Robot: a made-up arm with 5 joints.
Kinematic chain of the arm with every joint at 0, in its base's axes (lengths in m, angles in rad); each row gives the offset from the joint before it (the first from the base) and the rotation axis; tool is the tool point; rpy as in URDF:
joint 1: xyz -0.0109 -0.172 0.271 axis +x
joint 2: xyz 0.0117 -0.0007 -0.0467 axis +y
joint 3: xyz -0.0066 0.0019 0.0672 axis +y
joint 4: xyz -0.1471 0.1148 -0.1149 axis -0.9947 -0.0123 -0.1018
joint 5: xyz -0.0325 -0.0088 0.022 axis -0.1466 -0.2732 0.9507
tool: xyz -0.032 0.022 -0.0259 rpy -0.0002 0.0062 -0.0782
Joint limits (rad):
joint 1: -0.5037..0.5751
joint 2: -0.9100..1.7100
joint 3: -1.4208..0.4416
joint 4: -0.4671..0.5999
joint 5: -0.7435..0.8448
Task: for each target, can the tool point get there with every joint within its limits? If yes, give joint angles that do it. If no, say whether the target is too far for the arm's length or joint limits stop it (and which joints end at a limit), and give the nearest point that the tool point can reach.
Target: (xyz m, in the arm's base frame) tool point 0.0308 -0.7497 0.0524
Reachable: no: too far | nearest point -0.0108 -0.2073 0.0041 | short by 0.546 m
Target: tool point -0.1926 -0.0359 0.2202
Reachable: yes | joints 0.3568 0.5532 -0.4686 -0.3766 0.5795
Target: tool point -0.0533 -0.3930 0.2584
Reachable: no: joint limits stop it (at a limit: joint 1, joint 2, joint 5) | nearest point -0.0790 -0.1680 0.4443 | short by 0.293 m
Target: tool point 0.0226 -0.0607 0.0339
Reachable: yes | joints -0.0177 -0.6598 -0.6686 0.2783 0.3685
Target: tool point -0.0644 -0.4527 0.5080
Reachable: no: joint limits stop it (at a limit: joint 1, joint 3, joint 5) | nearest point -0.0402 -0.2008 0.4949 | short by 0.253 m
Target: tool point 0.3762 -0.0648 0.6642
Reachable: no: too far | nearest point 0.0935 -0.1127 0.4886 | short by 0.336 m
